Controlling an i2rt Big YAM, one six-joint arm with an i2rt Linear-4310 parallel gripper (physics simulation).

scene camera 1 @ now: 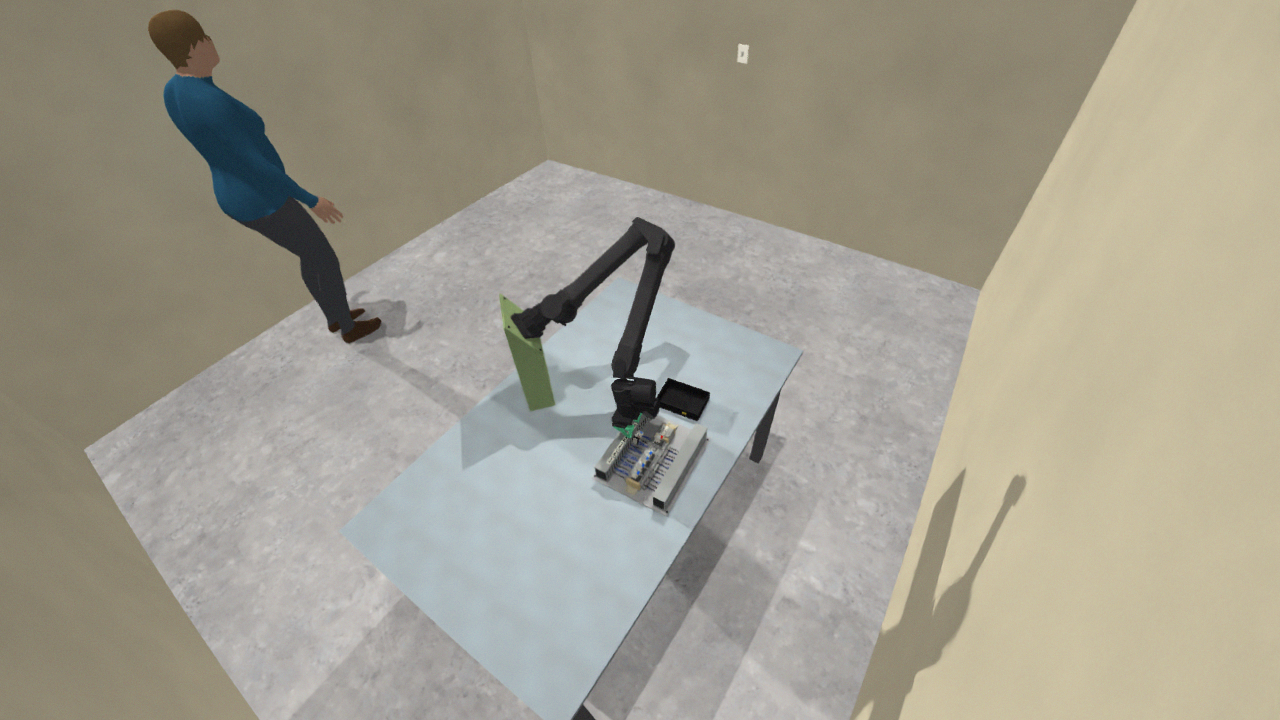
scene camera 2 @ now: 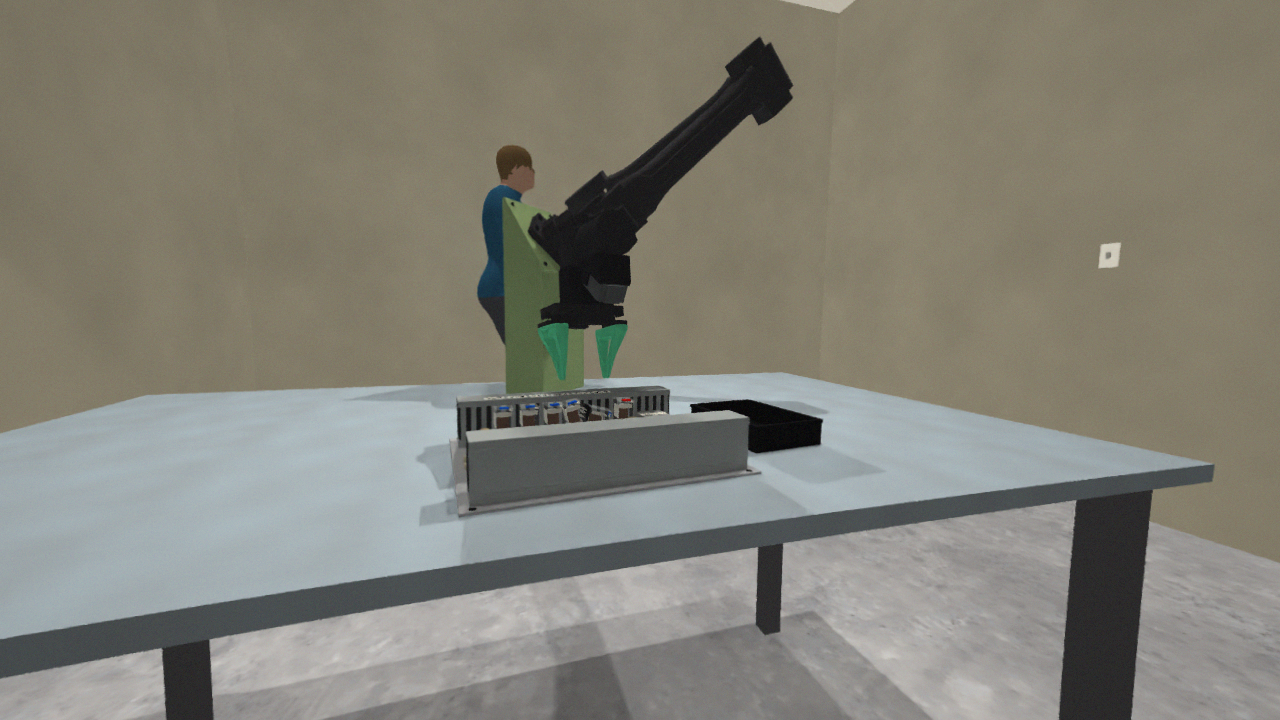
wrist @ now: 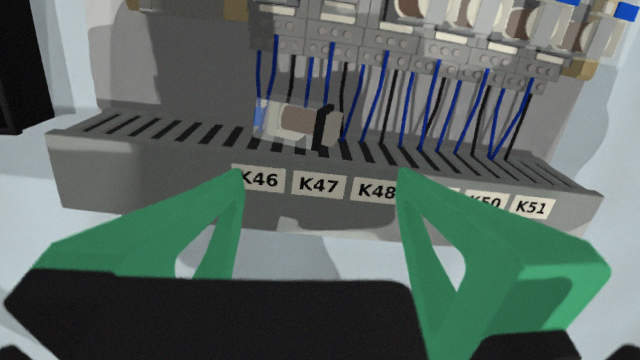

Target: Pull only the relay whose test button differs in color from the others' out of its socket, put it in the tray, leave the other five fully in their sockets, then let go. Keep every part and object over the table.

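Frame: origin at the arm's base, x ahead, y left, z up, level; metres.
Where they show: gripper, fingertip midpoint: (scene camera 1: 633, 429) (scene camera 2: 584, 379) (wrist: 320, 180); arm's base, origin of the base link: (scene camera 1: 525, 327) (scene camera 2: 550, 244).
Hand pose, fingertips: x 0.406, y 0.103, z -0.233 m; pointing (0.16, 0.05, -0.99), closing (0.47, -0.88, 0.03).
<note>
Each offset is from my fingertips to the top centre of the thing. "pt": to the spot under its first point.
In scene camera 2, the relay with a red test button @(0.015 m down, 0.065 m ahead, 0.054 m left) (scene camera 2: 623, 411) stands upright at the right end of the row. Relays with blue buttons (scene camera 2: 503, 417) (wrist: 520, 25) stand to its left; in the wrist view they are partly cut off at the top. A loose clear-cased relay @(0.035 m down, 0.005 m ahead, 0.013 m left) (wrist: 298, 120) with a brown coil lies on its side over the wires near labels K46 and K47, its blue end to the left. My gripper (scene camera 1: 631, 431) (scene camera 2: 584, 376) (wrist: 320, 180) is open and empty, above the labelled duct. The black tray @(0.050 m down, 0.024 m back, 0.244 m left) (scene camera 1: 673, 411) (scene camera 2: 787, 437) (wrist: 22, 75) stands beside the panel.
The slotted labelled duct @(pt 0.035 m down, 0.042 m back, 0.105 m left) (scene camera 2: 657, 398) (wrist: 125, 170) borders the panel on the arm's side. A taller grey duct @(0.022 m down, 0.175 m ahead, 0.048 m left) (scene camera 1: 682, 465) (scene camera 2: 608, 456) borders the opposite side. Blue and black wires run from the sockets to the labelled duct. A green post (scene camera 1: 534, 376) (scene camera 2: 528, 349) carries the arm.
</note>
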